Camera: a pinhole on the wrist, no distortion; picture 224 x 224 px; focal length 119.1 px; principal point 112.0 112.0 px. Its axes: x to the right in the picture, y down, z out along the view. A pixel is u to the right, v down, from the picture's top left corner.
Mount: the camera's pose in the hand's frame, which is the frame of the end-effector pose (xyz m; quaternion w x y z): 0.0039 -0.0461 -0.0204 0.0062 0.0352 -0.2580 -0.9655
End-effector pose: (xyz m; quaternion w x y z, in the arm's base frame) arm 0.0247 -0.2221 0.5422 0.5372 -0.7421 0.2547 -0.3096
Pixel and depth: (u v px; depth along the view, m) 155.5 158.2 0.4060
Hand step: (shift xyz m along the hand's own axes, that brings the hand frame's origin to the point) -0.1739 0.0150 0.3995
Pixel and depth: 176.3 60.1 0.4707
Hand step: -0.2818 0.3583 0.2677
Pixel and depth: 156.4 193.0 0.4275
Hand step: -0.1873 -0.0901 0.4838
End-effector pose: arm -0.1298 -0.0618 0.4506 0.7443 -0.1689 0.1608 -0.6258
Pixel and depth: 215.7 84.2 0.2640
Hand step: -0.2438 0.1318 0.1622
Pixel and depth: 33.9 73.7 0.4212
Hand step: 0.2503 0.2893 0.2940
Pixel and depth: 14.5 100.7 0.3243
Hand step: 0.2458 0.1500 0.2618
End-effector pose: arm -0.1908 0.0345 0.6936 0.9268 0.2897 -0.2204 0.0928
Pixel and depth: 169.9 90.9 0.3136
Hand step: -0.1701 0.1536 0.2131
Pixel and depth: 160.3 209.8 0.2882
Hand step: -0.1347 -0.1113 0.3392
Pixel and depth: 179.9 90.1 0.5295
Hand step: -0.3343 0.2928 0.3692
